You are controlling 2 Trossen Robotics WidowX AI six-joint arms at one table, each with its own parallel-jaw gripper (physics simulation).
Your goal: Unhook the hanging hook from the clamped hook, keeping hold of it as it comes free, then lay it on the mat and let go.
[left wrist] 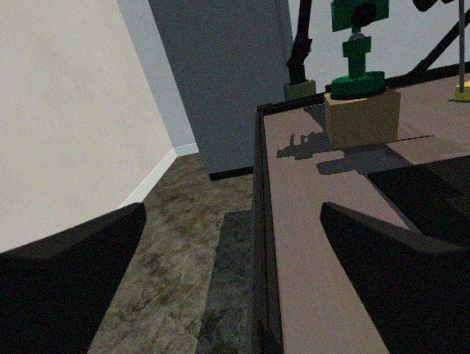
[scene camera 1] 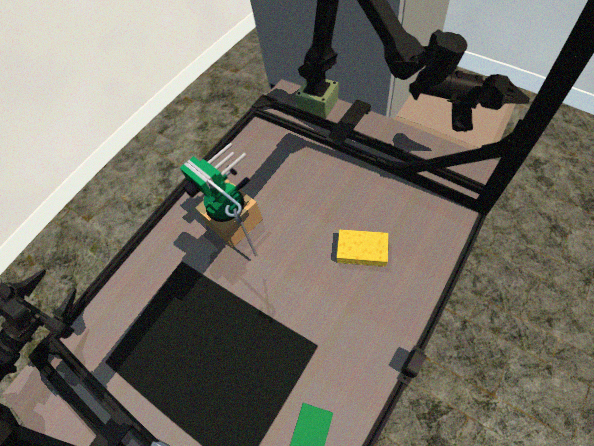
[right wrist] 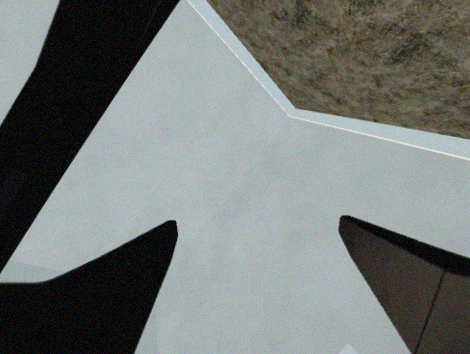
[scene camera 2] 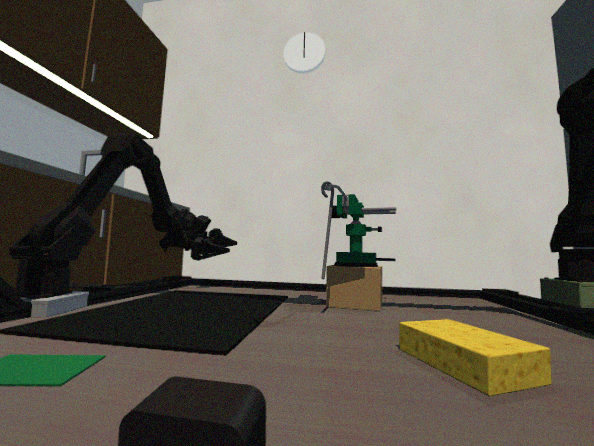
Scene:
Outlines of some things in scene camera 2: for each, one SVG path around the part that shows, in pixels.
My left gripper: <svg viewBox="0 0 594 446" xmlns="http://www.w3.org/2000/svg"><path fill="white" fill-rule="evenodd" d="M182 236L182 248L185 251L191 249L192 259L198 261L229 253L230 249L226 247L237 245L237 241L224 236L218 228L212 229L209 232L209 236L207 236L208 232L206 229L209 223L211 223L211 219L203 215L198 216L192 230L185 231Z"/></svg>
A green card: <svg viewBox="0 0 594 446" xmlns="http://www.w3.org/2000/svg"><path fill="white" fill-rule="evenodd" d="M0 386L62 386L105 358L106 355L10 354L0 358Z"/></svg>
A yellow sponge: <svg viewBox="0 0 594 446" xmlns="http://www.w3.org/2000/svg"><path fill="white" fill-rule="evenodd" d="M399 323L400 350L488 396L552 384L550 349L547 347L449 319Z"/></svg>

